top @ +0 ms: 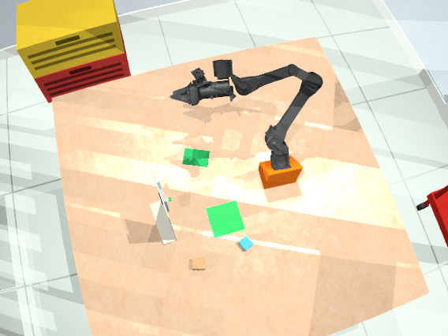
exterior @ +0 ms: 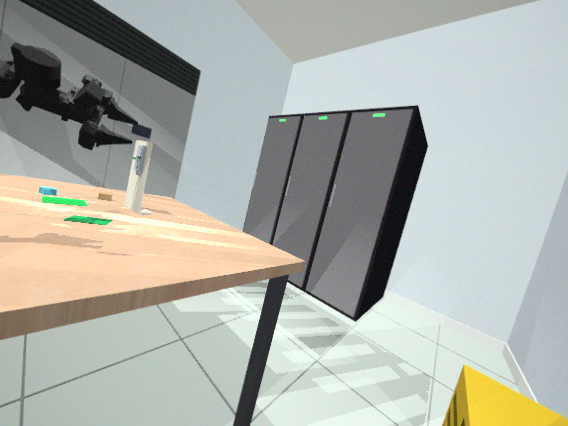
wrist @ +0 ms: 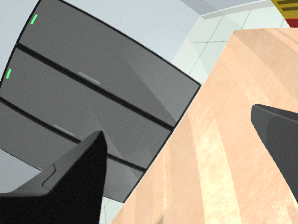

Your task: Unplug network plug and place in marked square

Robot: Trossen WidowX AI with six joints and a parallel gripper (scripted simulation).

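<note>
My gripper tip is 5 cm short of the network plug, 36 cm to the right of it and 7 cm above it. Round my gripper tip: pale panel: 7 cm ahead, 36 cm to the left, 16 cm below; then green marked square: 15 cm behind, 38 cm to the left, 30 cm below; then cyan block: 21 cm behind, 49 cm to the left, 29 cm below.
</note>
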